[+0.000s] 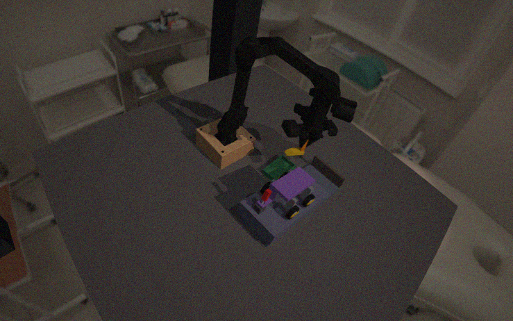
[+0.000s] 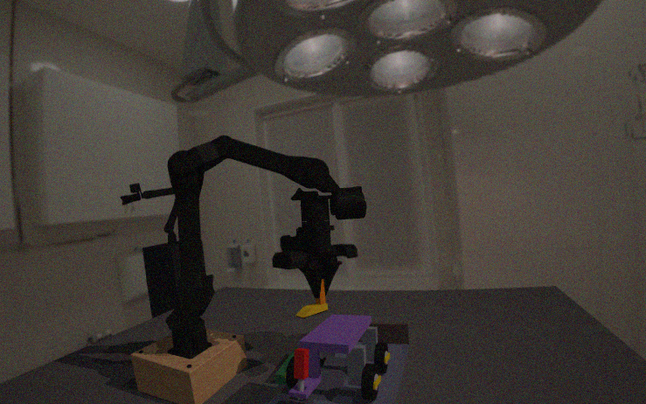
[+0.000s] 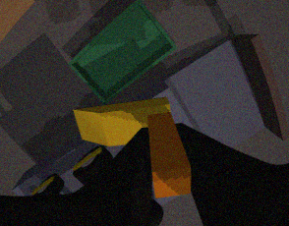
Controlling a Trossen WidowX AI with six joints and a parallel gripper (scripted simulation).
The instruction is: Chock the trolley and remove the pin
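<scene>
Now: the red-headed stop pin 60 mm ahead of my gripper tip, 240 mm to the right of it and 30 mm below it. Round my gripper tip: yellow chock (10 mm behind, 20 mm to the right, 10 mm below); purple trolley (80 mm ahead, 150 mm to the right, 40 mm below); green tray (50 mm behind, 20 mm to the right, 160 mm below).
</scene>
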